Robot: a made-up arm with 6 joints. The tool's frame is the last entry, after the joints. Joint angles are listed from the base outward. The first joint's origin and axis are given. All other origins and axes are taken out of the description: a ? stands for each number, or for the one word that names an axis. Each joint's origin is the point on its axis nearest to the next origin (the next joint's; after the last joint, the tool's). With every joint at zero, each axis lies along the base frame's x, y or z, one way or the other. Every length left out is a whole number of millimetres.
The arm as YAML. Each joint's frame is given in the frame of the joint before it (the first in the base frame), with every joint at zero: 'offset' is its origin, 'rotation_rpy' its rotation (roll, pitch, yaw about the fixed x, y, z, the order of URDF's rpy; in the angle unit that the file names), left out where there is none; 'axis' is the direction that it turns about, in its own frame. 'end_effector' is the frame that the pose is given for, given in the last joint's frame.
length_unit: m
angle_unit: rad
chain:
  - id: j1
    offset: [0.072, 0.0, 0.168]
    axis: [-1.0, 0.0, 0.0]
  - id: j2
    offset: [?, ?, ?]
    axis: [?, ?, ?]
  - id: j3
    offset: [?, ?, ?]
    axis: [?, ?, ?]
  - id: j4
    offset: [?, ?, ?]
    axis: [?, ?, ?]
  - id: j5
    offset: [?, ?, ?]
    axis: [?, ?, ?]
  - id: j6
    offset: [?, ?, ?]
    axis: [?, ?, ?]
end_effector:
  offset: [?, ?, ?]
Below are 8 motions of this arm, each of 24 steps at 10 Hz.
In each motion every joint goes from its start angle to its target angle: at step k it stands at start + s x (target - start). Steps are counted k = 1, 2, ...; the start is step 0. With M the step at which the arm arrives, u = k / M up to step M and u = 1 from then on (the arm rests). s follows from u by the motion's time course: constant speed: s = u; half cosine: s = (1 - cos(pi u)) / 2; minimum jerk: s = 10 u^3 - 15 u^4 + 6 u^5.
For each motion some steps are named. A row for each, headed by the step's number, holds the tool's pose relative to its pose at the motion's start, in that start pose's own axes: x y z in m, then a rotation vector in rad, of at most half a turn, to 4 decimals.
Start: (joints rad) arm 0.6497 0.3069 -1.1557 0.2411 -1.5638 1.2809
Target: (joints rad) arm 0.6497 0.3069 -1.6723 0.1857 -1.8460 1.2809
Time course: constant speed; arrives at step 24
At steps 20, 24:
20: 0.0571 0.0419 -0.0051 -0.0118 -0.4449 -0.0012
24: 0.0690 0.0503 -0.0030 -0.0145 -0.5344 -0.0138

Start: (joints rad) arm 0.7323 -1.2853 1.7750 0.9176 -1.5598 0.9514
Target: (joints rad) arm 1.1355 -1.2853 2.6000 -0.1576 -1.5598 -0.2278
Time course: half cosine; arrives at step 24
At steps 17, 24:
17: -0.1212 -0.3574 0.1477 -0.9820 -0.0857 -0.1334
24: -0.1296 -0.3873 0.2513 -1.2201 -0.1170 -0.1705

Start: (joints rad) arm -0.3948 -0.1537 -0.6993 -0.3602 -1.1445 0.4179
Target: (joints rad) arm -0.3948 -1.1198 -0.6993 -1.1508 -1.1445 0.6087
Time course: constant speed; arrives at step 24
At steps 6, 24:
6: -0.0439 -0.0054 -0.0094 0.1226 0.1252 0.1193
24: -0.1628 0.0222 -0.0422 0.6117 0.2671 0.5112

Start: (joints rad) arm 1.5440 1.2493 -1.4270 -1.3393 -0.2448 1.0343
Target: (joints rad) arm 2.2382 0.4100 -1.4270 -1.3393 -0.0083 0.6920
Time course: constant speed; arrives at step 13
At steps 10, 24:
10: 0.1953 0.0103 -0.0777 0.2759 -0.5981 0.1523
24: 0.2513 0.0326 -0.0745 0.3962 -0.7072 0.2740

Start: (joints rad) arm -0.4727 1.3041 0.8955 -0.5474 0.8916 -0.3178
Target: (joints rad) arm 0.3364 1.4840 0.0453 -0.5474 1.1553 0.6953
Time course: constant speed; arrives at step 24
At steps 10, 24:
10: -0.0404 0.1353 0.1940 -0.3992 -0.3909 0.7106
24: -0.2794 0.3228 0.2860 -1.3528 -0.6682 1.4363

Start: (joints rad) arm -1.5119 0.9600 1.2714 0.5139 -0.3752 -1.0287
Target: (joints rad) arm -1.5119 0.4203 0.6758 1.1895 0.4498 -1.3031
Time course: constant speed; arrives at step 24
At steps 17, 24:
17: -0.1190 0.0571 0.0219 -0.8377 0.5692 -0.0087
24: -0.1577 0.0771 0.0130 -1.2545 0.7632 -0.0540

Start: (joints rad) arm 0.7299 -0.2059 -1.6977 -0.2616 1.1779 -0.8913
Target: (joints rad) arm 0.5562 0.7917 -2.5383 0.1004 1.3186 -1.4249
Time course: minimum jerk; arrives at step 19
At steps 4, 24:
4: -0.0168 0.0077 0.0115 -0.0370 -0.0572 -0.0542
24: -0.1334 0.2416 -0.0102 -0.7821 -0.6538 -0.8478

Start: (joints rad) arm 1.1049 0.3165 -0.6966 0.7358 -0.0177 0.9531
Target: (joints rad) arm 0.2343 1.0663 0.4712 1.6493 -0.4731 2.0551
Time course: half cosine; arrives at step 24
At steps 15, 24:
15: -0.0158 0.1048 0.1251 -1.3699 -1.2932 0.3902
24: -0.1046 0.2132 0.1073 -2.2730 -1.5878 0.1857

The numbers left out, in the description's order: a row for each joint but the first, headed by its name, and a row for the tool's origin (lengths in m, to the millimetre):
j2: xyz 0.0 -0.155 -0.079, axis 0.0 -1.0 0.0
j3: xyz -0.05 0.0 0.189, axis 0.0 0.0 -1.0
j4: xyz 0.202 -0.09 0.0, axis 1.0 0.0 0.0
j5: xyz 0.0 0.008 -0.223, axis 0.0 1.0 0.0
j6: xyz -0.069 0.0 0.023, axis 0.0 0.0 1.0
tool: xyz 0.009 -0.038 0.0

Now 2 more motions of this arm.
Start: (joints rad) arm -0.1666 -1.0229 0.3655 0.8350 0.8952 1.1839
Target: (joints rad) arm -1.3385 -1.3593 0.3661 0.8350 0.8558 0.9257
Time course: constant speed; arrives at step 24
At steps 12, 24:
12: 0.0973 -0.0996 -0.0882 0.4743 0.2443 0.1254
24: 0.1954 -0.1068 -0.2262 0.8560 0.6259 0.2602

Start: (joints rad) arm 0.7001 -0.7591 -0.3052 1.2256 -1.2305 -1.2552
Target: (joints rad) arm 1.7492 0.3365 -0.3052 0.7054 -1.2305 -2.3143
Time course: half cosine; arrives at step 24
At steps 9, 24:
9: 0.0519 -0.0024 0.0149 0.2535 -0.0767 0.2111
24: 0.0959 0.0799 0.0872 0.5457 -0.0838 0.8247

